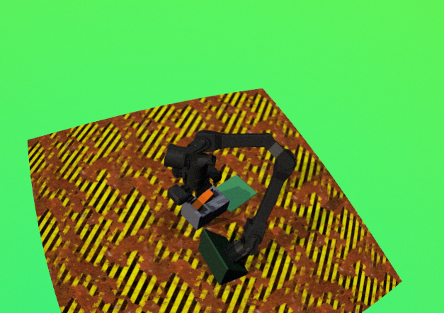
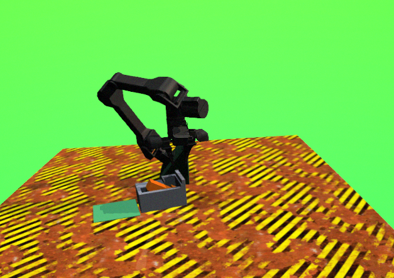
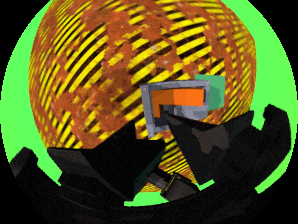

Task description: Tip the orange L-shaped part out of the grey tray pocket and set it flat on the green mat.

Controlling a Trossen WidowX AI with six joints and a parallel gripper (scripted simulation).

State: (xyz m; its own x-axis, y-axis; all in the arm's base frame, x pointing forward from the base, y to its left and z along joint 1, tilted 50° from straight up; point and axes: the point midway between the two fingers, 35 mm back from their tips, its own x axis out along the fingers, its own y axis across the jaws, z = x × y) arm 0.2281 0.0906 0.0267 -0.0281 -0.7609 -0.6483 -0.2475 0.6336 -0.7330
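The orange L-shaped part lies 5 cm to the right of my gripper tip and 8 cm below it. From my gripper tip the other things lie so: green mat: 5 cm ahead, 22 cm to the right, 14 cm below.
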